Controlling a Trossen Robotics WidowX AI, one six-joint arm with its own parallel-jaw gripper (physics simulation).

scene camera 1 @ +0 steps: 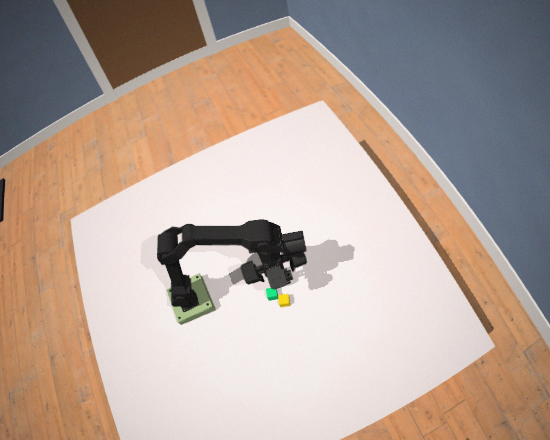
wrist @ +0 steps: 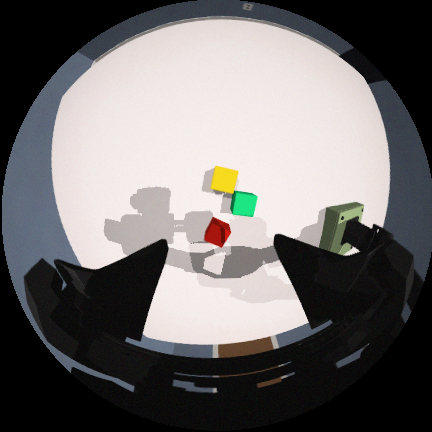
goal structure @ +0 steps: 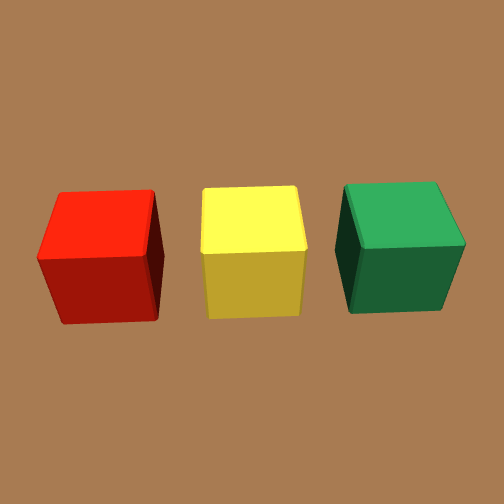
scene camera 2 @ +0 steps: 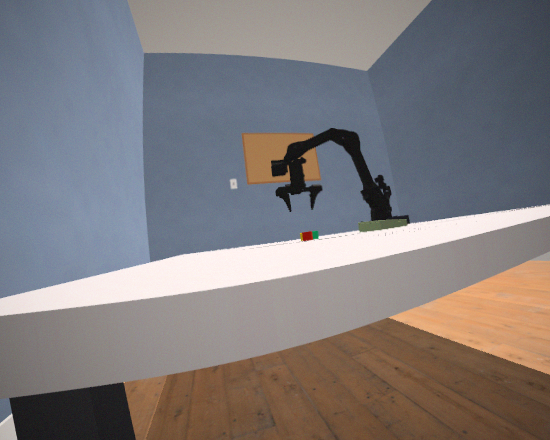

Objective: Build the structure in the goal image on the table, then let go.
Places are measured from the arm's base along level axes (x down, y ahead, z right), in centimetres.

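Pixels of known places: gripper, fingertip midpoint: (wrist: 220, 242) (scene camera 2: 301, 210); arm's base, link origin: (scene camera 1: 188, 301) (wrist: 349, 229) (scene camera 2: 380, 221).
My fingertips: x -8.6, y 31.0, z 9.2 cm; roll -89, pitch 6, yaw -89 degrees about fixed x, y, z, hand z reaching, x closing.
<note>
Ahead of a thing's pixels: the offset from my fingertips to its top centre. Level surfaces: height alone.
A yellow cube {dx +8.9, dy -1.4, dz +4.3 cm} (scene camera 1: 284, 300) (wrist: 224, 179) lies on the white table {dx +12.1 cm} (scene camera 1: 375, 325) (scene camera 2: 175, 280) (wrist: 150, 100). A green cube {dx +8.9, dy -3.9, dz +0.2 cm} (scene camera 1: 271, 294) (scene camera 2: 315, 235) (wrist: 243, 204) lies beside it, close to one of its corners. A red cube {dx +8.9, dy +0.8, dz -4.2 cm} (scene camera 2: 306, 236) (wrist: 217, 232) lies apart from the green one in the wrist view and is turned at an angle to it; the arm hides it in scene camera 1. In scene camera 2 the three cubes overlap in line. My gripper (scene camera 2: 301, 211) (wrist: 220, 242) is open and empty, pointing down and hanging well above the cubes.
The arm's green base plate (scene camera 1: 202, 307) (scene camera 2: 382, 225) (wrist: 334, 230) is on the table, to the left of the cubes in scene camera 1 and to the right in the wrist view. The arm casts shadows around the red cube.
</note>
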